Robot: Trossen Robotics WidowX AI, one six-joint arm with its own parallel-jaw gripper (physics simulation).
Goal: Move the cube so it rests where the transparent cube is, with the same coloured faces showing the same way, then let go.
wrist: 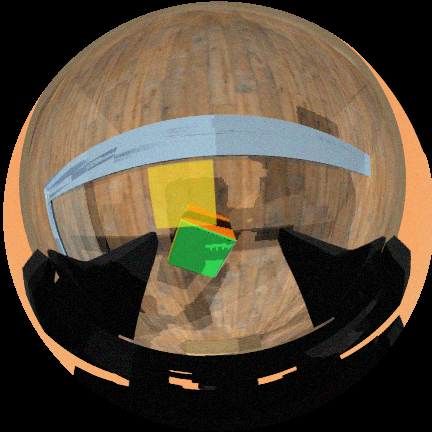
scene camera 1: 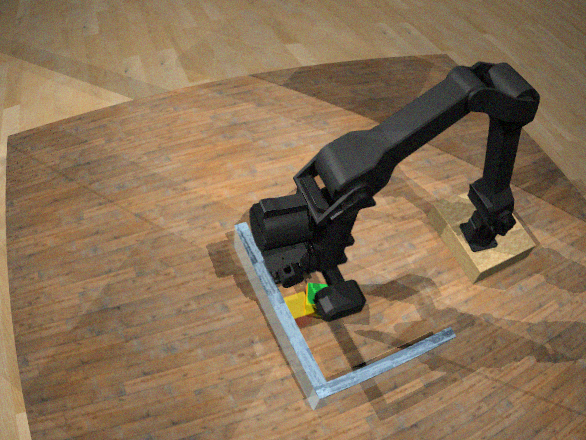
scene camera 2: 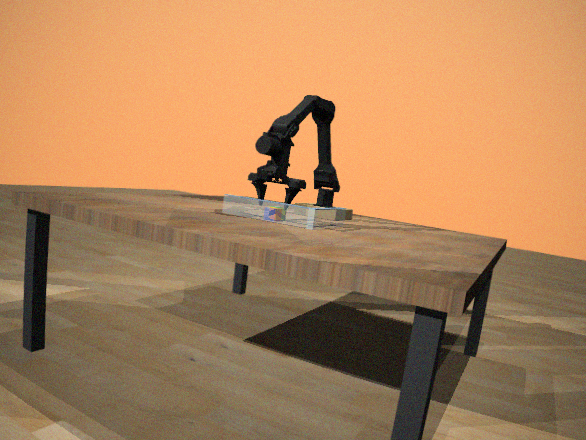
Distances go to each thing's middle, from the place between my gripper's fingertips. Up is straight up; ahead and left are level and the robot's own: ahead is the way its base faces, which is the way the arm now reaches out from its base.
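There's a transparent cube point(wrist: 182, 193) that sits 30 mm ahead of my hand, 30 mm to the left of it and 20 mm below it. I can also see the L-shaped rail point(scene camera 1: 319, 393), and that's 10 mm to the left of my hand, 10 mm below it and 50 mm behind it.
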